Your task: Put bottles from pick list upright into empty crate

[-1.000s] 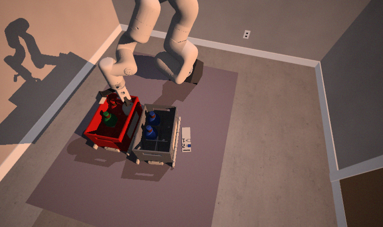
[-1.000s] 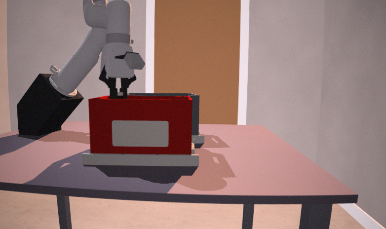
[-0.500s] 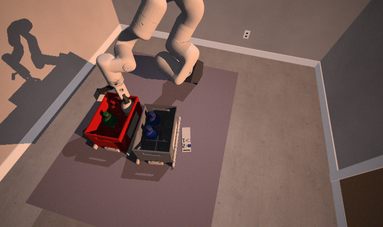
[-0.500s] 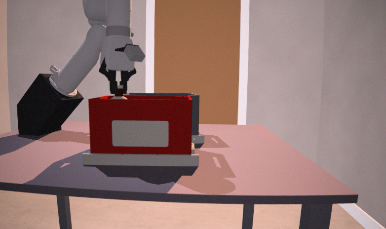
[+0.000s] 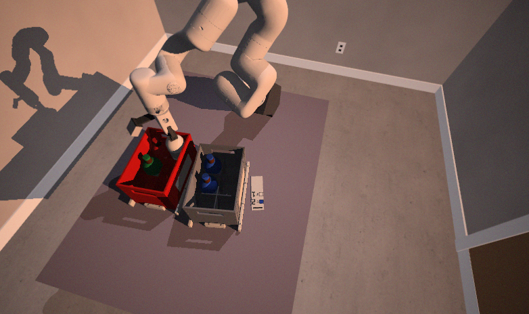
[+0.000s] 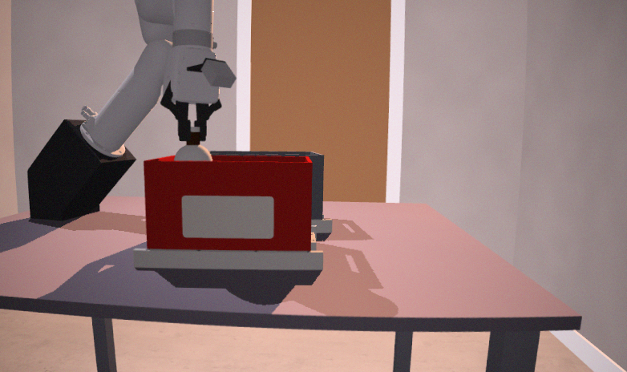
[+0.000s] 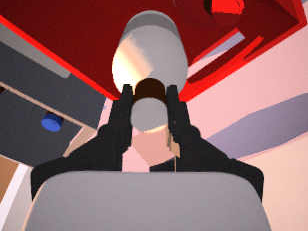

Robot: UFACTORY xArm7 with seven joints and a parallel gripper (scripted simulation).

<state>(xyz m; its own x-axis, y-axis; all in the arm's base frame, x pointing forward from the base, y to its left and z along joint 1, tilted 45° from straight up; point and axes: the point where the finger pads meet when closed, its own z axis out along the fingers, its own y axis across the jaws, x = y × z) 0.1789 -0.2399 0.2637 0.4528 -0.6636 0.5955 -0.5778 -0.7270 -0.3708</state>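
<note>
My gripper is now 7 cm above the white bottle. Round my hand: red bottle (1 cm behind, 9 cm to the right, 14 cm below); then red crate (8 cm ahead, 5 cm to the right, 14 cm below); then green bottle (7 cm ahead, 10 cm to the right, 14 cm below).
</note>
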